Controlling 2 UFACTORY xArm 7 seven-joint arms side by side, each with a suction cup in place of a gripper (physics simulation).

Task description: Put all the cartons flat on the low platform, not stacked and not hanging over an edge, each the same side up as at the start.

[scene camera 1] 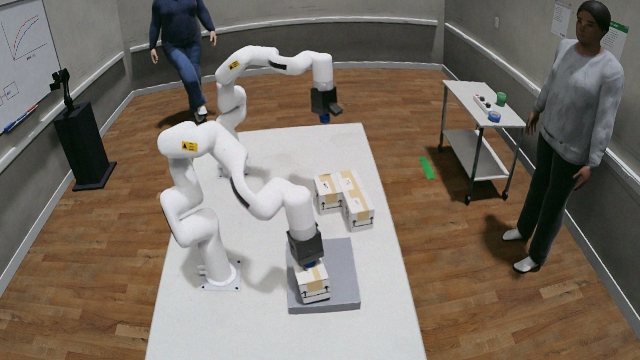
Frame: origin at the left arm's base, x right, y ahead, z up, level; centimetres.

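Where they show: left hand at its tool point: (pixel 324 120); right hand at its tool point: (pixel 309 265); right arm's base at its link origin: (pixel 221 274).
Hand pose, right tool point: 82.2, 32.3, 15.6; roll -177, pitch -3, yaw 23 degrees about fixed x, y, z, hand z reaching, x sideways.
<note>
Each offset is from my right tool point to the top centre of the thing, as dx, dy, dz. Level surfaces: height alone.
The low grey platform {-6.4, +3.9, -10.8} (pixel 345 280) lies on the white table. A small white carton with tan tape {+1.5, +0.0, +1.8} (pixel 315 286) is over its left part, upright with arrows up, slightly turned; whether it rests on the platform or hangs just above is hard to tell. My right gripper (pixel 310 265) has its suction cup on the rear of this carton's top and is shut on it. Behind the platform, a small carton {-48.2, +11.1, -5.1} (pixel 328 192) and a longer carton {-35.8, +21.7, -5.1} (pixel 356 200) stand close side by side on the table. My left gripper (pixel 325 119) is open, high over the table's far edge, with no carton on its cup.
The white table {dz -15.6} (pixel 210 325) carries both arm bases at its left. A cart (pixel 462 92) with small items stands at the right, beside a standing person (pixel 575 100). Another person (pixel 182 30) is at the back left. A black pedestal (pixel 82 145) stands at the left.
</note>
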